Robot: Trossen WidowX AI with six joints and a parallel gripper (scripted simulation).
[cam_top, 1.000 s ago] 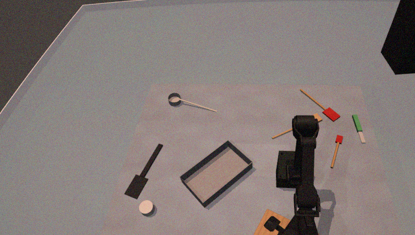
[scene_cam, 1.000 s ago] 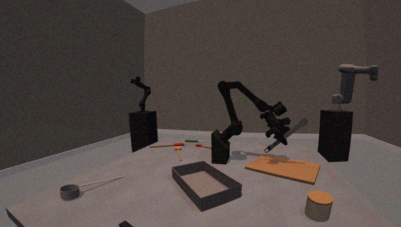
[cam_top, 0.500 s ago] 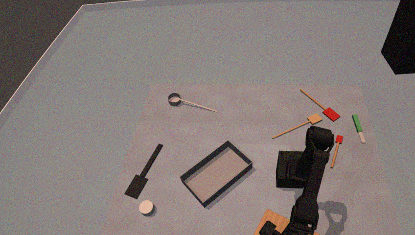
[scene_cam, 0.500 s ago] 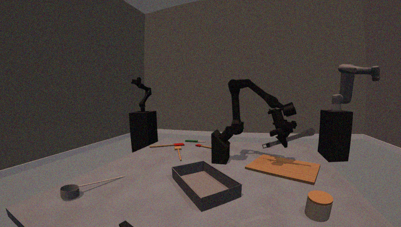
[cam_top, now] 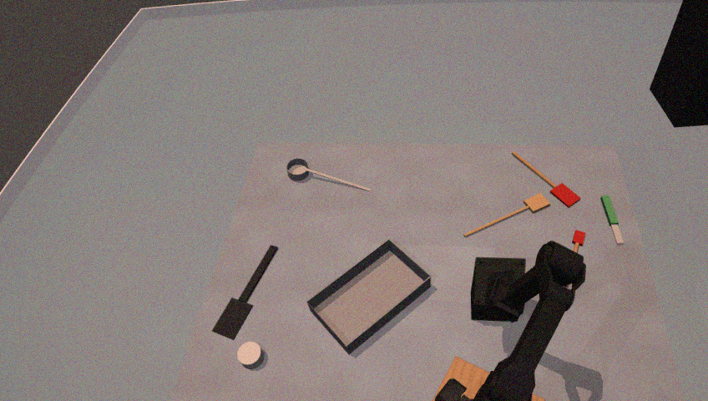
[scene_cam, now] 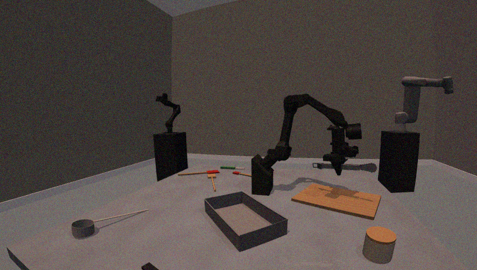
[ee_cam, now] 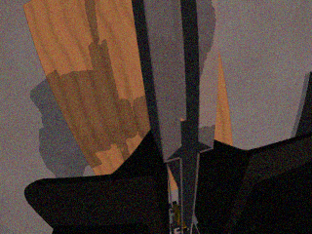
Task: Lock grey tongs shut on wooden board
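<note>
Right now the wooden board is 11 cm below my gripper tip. Also, from my gripper tip: white disc 55 cm ahead, 24 cm to the right, 10 cm below; then dark roasting tin 22 cm ahead, 40 cm to the right, 9 cm below; then lidded jar 39 cm ahead, 2 cm to the left, 9 cm below.
</note>
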